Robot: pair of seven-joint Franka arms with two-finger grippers.
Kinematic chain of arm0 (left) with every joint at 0, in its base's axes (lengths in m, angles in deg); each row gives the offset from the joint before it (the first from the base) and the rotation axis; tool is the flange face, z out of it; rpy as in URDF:
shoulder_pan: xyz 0 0 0.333 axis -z
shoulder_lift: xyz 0 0 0 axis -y
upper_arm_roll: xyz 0 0 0.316 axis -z
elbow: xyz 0.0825 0 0 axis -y
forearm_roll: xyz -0.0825 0 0.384 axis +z
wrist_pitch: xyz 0 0 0 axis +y
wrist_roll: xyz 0.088 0 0 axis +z
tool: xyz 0 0 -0.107 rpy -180 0 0
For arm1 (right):
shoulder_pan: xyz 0 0 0.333 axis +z
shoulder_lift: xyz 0 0 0 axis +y
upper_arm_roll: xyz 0 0 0.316 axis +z
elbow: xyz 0.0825 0 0 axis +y
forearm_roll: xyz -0.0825 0 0.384 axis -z
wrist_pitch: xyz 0 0 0 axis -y
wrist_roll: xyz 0.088 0 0 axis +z
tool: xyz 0 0 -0.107 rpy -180 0 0
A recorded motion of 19 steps. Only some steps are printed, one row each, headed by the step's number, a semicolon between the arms.
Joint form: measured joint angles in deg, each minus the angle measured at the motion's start. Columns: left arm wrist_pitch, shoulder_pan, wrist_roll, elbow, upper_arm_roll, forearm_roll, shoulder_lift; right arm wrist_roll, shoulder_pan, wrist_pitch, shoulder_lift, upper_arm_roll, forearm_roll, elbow.
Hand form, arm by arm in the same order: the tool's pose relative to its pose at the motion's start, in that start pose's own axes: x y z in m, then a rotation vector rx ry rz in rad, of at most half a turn. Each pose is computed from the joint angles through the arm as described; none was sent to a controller.
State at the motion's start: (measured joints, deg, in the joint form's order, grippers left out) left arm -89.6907 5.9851 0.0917 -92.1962 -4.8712 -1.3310 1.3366; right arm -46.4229 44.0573 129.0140 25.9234 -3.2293 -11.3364 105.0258
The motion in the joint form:
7: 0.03 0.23 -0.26 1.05 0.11 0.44 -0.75; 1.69 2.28 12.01 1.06 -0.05 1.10 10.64
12: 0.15 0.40 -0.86 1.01 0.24 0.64 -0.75; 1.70 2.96 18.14 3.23 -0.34 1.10 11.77
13: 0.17 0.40 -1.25 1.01 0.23 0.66 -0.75; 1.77 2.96 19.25 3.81 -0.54 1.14 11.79
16: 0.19 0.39 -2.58 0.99 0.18 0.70 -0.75; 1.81 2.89 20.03 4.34 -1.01 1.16 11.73
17: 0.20 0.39 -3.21 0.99 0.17 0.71 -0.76; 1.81 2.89 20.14 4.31 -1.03 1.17 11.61
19: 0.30 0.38 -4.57 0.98 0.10 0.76 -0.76; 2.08 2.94 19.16 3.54 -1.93 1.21 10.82
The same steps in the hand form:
7: 0.0042 0.0028 -0.0014 0.0089 0.0046 0.0105; -0.0290 0.0276 0.0721 -0.0266 0.0344 -0.0553
12: 0.0039 0.0053 -0.0009 0.0126 0.0017 0.0261; -0.0281 0.0288 0.0928 0.0011 0.0784 -0.0589
13: 0.0039 0.0052 -0.0008 0.0129 0.0013 0.0328; -0.0253 0.0302 0.0968 0.0053 0.0882 -0.0573
16: 0.0039 0.0045 -0.0006 0.0136 0.0005 0.0549; -0.0197 0.0333 0.0997 0.0064 0.0975 -0.0497
17: 0.0039 0.0044 -0.0005 0.0138 0.0000 0.0657; -0.0191 0.0325 0.0984 0.0097 0.1005 -0.0500
19: 0.0037 0.0035 -0.0003 0.0145 -0.0021 0.0880; -0.0109 0.0320 0.0853 0.0161 0.1114 -0.0452

